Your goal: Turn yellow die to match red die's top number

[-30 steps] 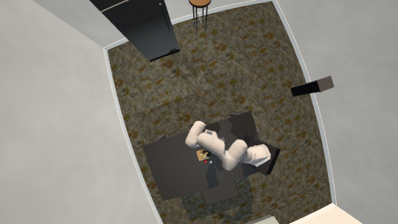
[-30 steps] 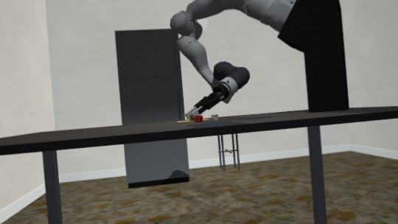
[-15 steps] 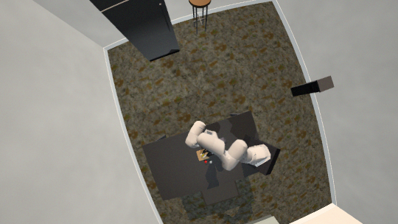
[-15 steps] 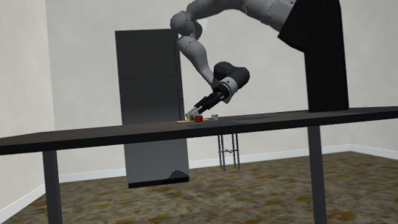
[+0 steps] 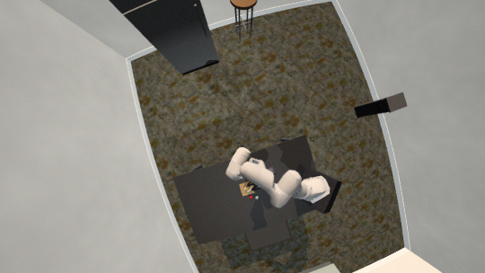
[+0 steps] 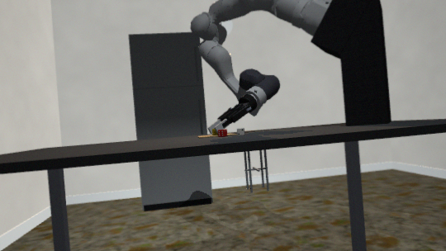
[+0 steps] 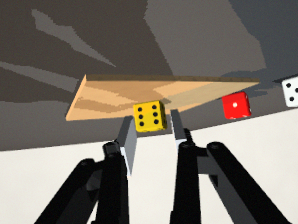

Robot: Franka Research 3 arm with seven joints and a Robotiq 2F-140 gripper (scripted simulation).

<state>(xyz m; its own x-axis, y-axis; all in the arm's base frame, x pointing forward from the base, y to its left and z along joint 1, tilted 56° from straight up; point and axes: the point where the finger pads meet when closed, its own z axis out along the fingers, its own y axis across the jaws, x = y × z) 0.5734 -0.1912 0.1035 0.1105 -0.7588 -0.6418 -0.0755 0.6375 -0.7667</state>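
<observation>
My gripper is now 10 mm short of the yellow die and 20 mm above it. Round my hand: white die 140 mm to the left, 20 mm below; then red die 40 mm ahead, 100 mm to the left, 20 mm below; then tan mat 10 mm ahead, 40 mm below.
</observation>
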